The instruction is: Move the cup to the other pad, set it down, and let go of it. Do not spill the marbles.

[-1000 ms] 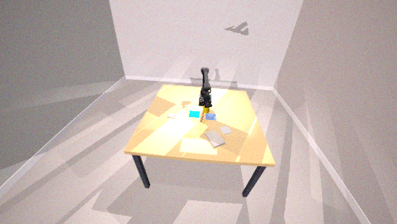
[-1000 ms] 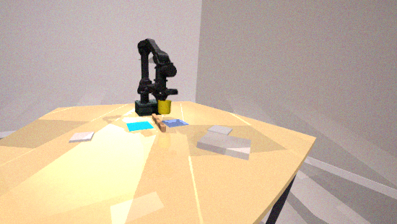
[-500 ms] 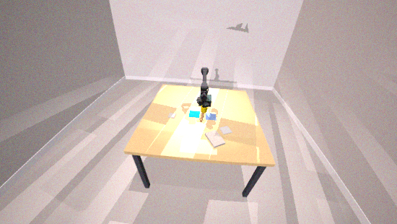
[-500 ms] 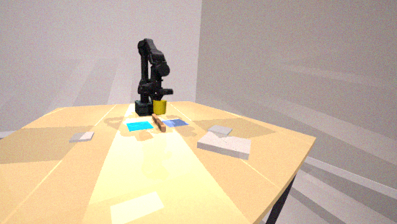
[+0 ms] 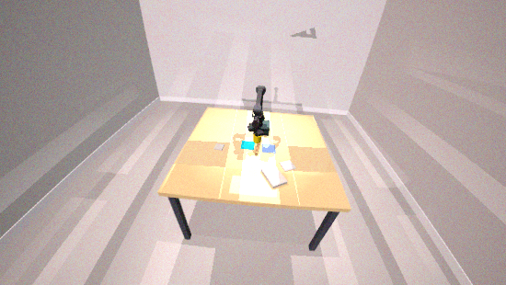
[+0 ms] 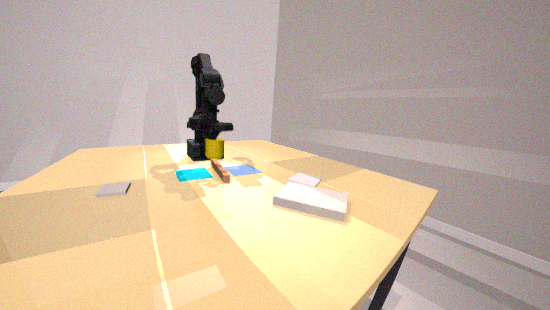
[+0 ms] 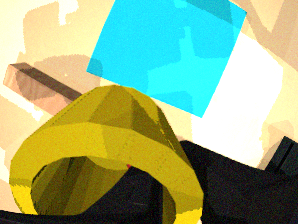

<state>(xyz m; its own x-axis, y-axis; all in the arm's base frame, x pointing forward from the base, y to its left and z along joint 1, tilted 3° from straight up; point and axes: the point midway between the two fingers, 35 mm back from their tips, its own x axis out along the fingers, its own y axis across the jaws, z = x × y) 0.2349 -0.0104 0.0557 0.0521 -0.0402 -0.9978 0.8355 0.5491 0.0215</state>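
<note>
Right now my gripper tip is 10 mm short of the blue marble, 20 mm to the right of it and 20 mm above it. Round my gripper tip: red marble: 10 mm ahead, 30 mm to the left, 20 mm below; then wooden bar: 20 mm ahead, 30 mm to the left, 80 mm below; then yellow cup: 20 mm ahead, 20 mm to the left.
</note>
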